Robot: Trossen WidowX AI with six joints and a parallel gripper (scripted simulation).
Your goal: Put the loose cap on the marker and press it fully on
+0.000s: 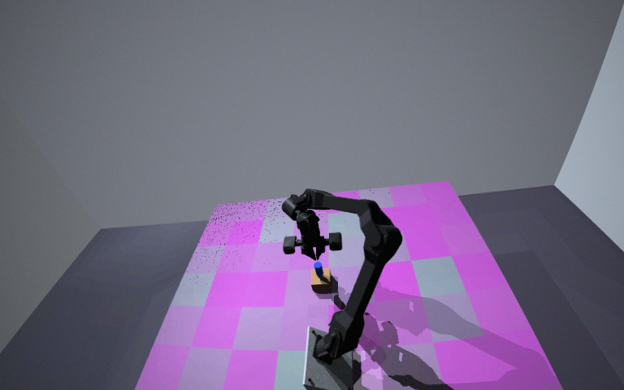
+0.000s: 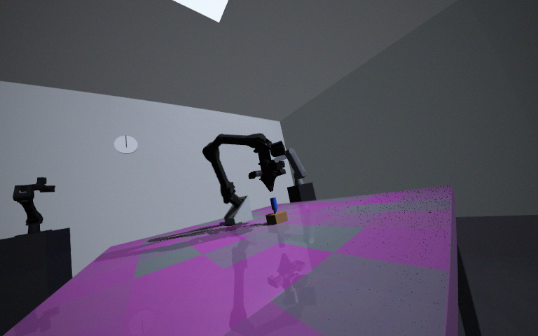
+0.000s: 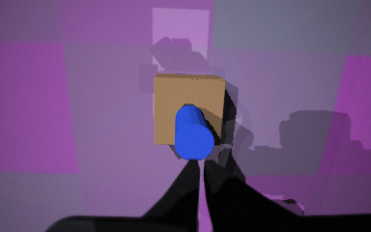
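My gripper tip is 60 mm above the blue cap. From my gripper tip the other things lie so: holder block (120 mm below).
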